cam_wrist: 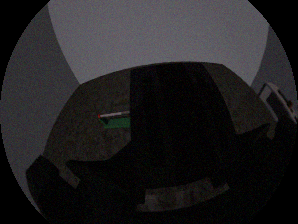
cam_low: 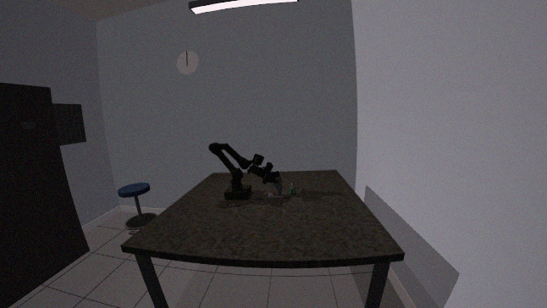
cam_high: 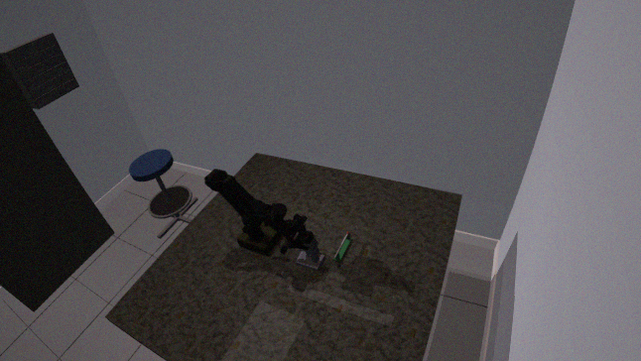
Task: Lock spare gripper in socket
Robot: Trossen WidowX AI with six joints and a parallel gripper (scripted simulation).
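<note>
My gripper tip is now 1 cm past the spare gripper and 1 cm below it. The rest, counted from my gripper tip: grey mount 1 cm behind, 7 cm below; green bracket 10 cm ahead, 10 cm to the left, 9 cm below.
</note>
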